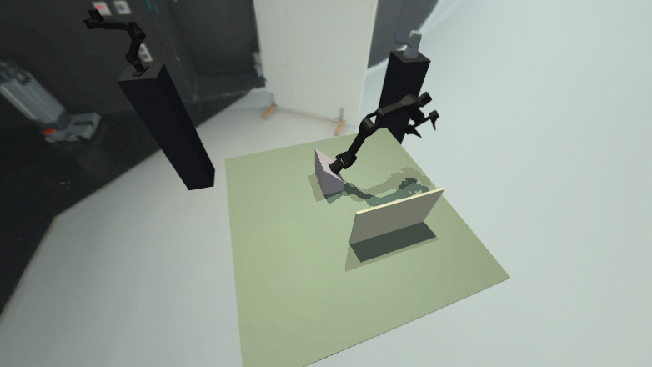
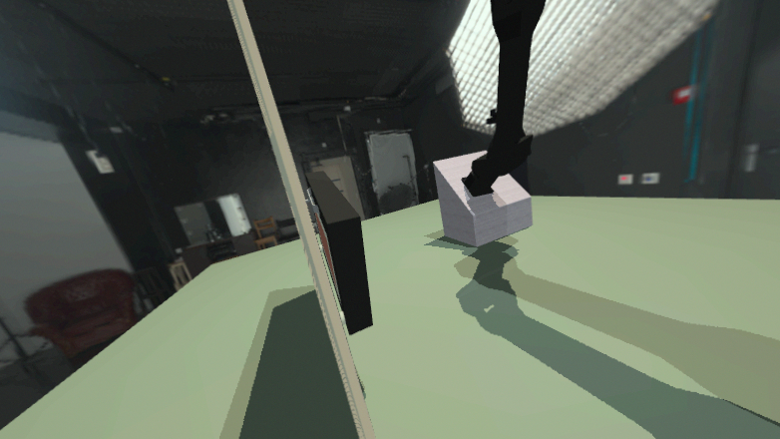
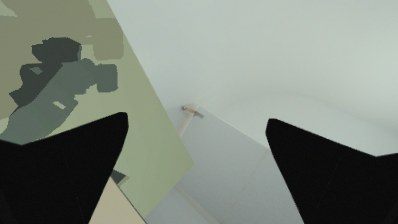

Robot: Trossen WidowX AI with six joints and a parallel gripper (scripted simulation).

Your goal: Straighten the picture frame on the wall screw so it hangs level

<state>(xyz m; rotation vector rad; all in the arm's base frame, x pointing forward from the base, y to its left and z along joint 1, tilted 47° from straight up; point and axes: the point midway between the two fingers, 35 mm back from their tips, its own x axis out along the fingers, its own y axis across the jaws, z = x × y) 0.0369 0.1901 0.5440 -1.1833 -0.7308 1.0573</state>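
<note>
The picture frame is 350 mm ahead of my gripper tip, 340 mm to the right of it and 190 mm below it. Round my gripper tip: wall panel (360 mm ahead, 330 mm to the right, 200 mm below).
</note>
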